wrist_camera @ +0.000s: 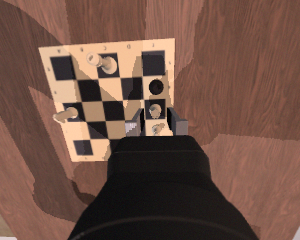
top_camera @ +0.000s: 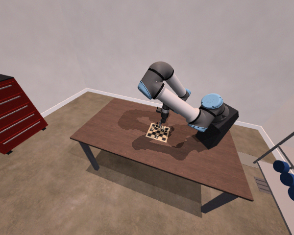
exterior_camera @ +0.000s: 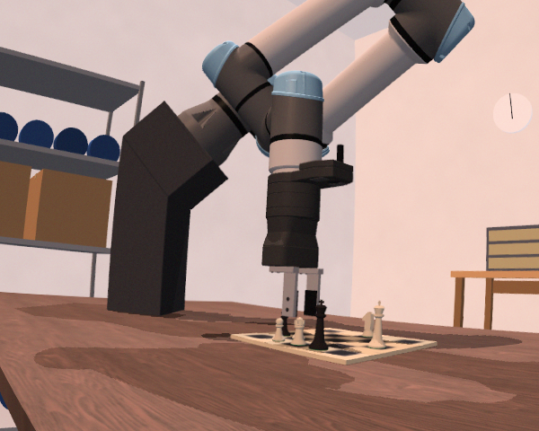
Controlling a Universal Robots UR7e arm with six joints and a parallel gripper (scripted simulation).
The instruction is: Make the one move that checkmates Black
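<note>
Now: the black king 4 cm ahead of my hand, 2 cm below it and 1 cm to the left of it. Round my hand: chessboard 7 cm to the left, 6 cm below, 3 cm behind; black pawn 9 cm behind, 4 cm below, 1 cm to the left; white king 9 cm to the left, 5 cm ahead, 2 cm below.
</note>
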